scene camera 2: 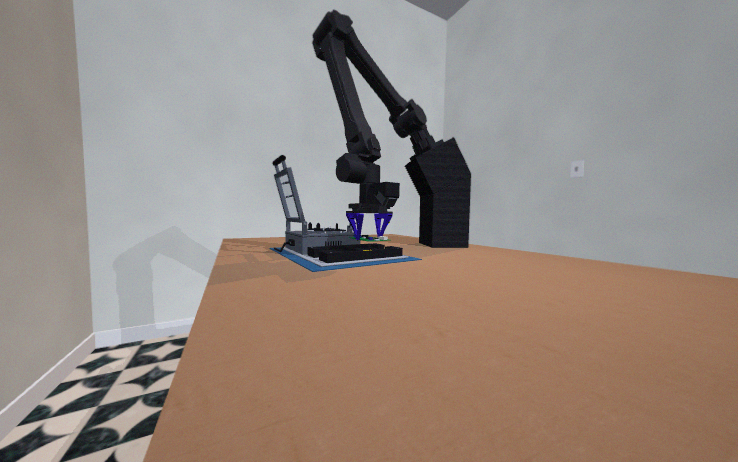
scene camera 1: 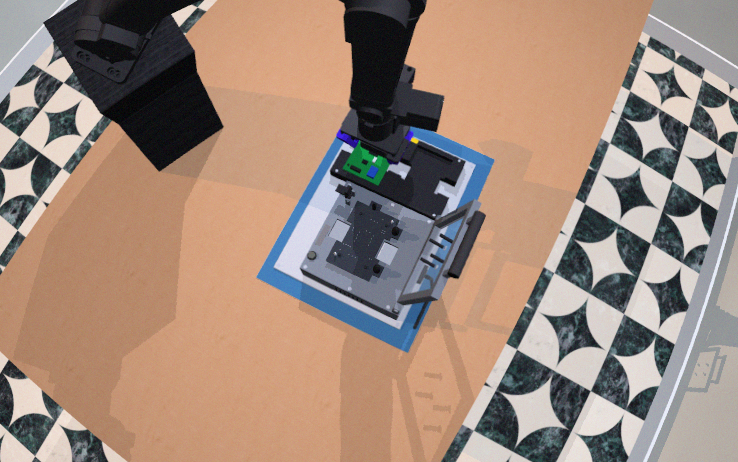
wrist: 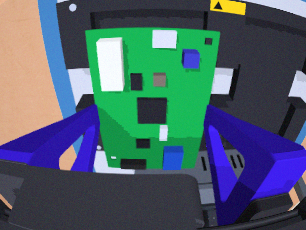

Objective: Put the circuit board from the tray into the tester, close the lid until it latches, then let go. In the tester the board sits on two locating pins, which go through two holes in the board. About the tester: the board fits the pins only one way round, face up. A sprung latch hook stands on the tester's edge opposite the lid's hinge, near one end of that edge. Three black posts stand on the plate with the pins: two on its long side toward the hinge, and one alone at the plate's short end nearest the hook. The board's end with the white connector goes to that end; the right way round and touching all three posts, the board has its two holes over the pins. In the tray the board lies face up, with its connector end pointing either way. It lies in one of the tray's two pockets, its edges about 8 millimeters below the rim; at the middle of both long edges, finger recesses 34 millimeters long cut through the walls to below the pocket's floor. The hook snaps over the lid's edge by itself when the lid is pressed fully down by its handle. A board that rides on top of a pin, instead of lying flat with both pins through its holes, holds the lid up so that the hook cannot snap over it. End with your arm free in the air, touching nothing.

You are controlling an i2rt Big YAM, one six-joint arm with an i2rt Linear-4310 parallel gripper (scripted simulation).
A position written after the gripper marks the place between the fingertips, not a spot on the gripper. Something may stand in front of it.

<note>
In view: the gripper [scene camera 1: 373, 153], a green circuit board [scene camera 1: 364, 164], a lid [scene camera 1: 426, 269] and a black plate [scene camera 1: 356, 253].
The green circuit board is seen too in the wrist view [wrist: 151, 85]. The gripper shows as well in scene camera 2 [scene camera 2: 369, 239] and in the wrist view [wrist: 151, 112]. The lid is seen too in scene camera 2 [scene camera 2: 284, 179].
</note>
